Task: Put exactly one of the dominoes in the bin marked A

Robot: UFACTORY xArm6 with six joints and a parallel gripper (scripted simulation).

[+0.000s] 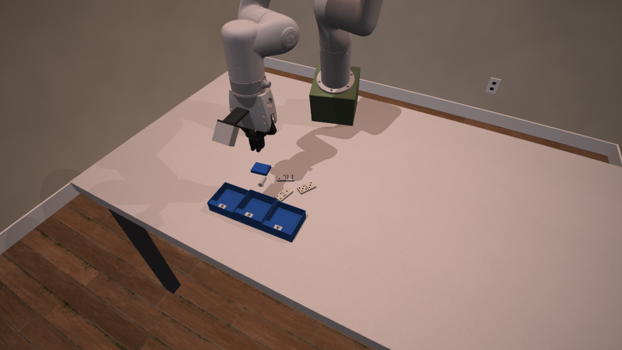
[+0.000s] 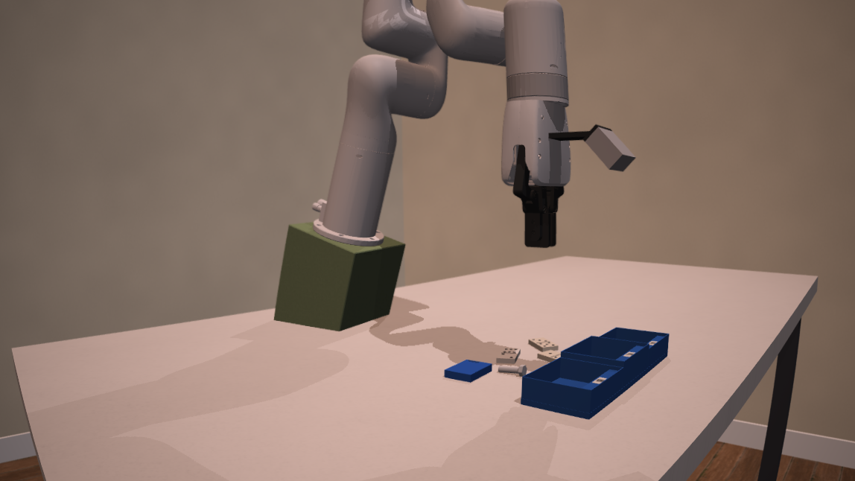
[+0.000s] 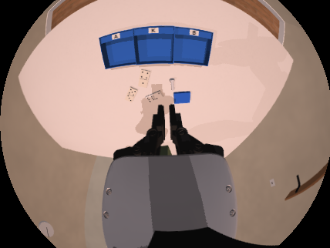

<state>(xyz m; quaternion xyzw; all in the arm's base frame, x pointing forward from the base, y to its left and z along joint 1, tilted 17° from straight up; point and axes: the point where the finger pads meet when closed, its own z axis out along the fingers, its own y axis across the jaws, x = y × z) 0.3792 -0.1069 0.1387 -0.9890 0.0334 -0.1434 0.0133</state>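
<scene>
My hand is 90 mm short of the joined blue bins, 10 mm to the right of it and 160 mm above it. Also, from my hand: white domino 60 mm to the left, 170 mm below; then grey bolt 20 mm behind, 20 mm to the right, 170 mm below; then flat blue block 80 mm behind, 40 mm to the right, 170 mm below.
</scene>
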